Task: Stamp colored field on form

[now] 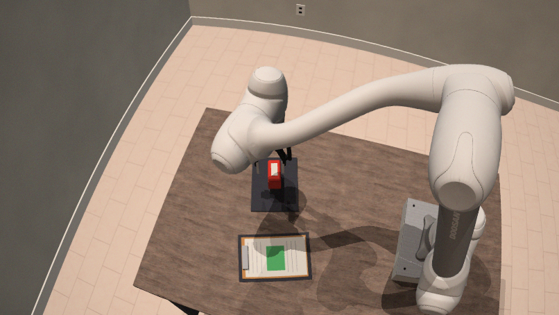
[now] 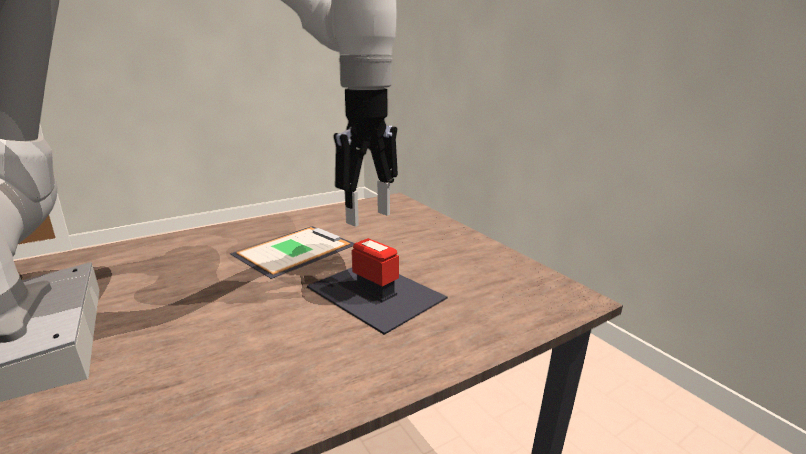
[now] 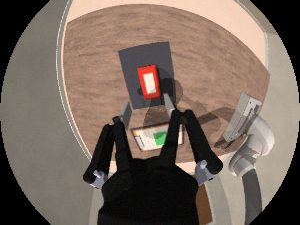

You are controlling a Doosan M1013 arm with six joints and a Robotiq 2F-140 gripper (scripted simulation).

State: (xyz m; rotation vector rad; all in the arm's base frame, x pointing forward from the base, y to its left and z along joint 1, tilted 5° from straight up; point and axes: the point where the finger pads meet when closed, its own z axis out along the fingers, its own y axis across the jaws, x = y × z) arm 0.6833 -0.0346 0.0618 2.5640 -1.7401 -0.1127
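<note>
My hand is 30 mm to the left of the stamp and 120 mm above it. From my hand the other things lie so: mat (30 mm to the right, 170 mm below); clipboard (90 mm behind, 250 mm to the left, 170 mm below).
</note>
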